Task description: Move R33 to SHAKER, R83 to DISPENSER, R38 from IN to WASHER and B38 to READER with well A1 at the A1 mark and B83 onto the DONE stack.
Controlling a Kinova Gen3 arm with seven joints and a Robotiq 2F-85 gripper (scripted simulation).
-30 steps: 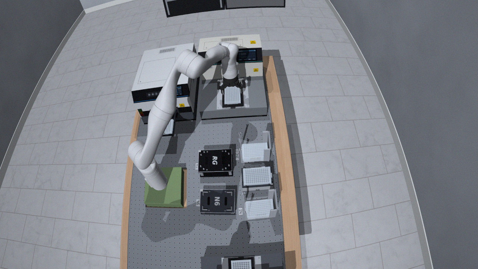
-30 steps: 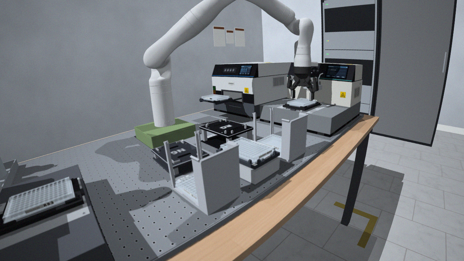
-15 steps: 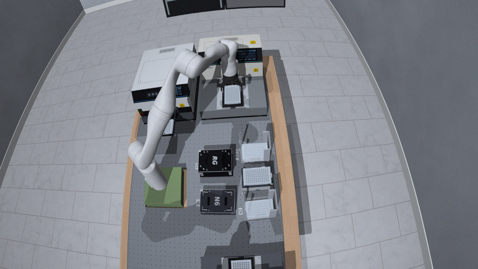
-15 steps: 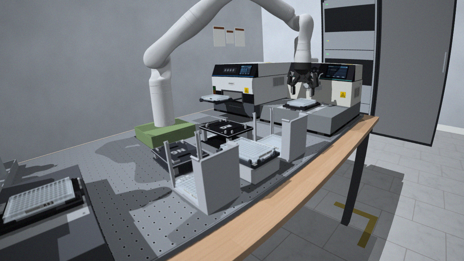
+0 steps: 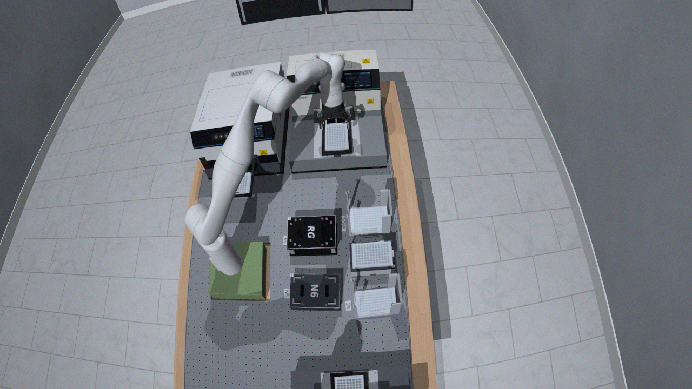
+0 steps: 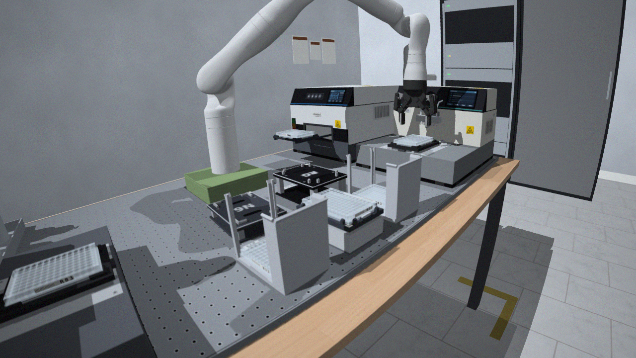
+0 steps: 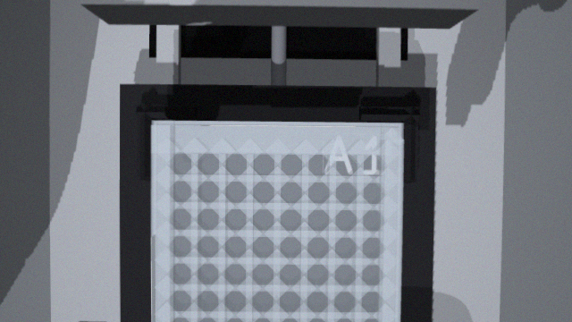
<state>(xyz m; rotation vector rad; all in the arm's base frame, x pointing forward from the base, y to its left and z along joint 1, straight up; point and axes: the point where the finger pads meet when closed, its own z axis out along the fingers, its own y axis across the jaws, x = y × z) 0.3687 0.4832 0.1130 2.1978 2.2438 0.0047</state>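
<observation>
The plate R38 lies 60 mm below my hand. Also, from my hand: plate B83: 110 mm ahead, 310 mm to the right, 130 mm below; washer nest: 60 mm below; washer head: 100 mm to the left, 10 mm above.
</observation>
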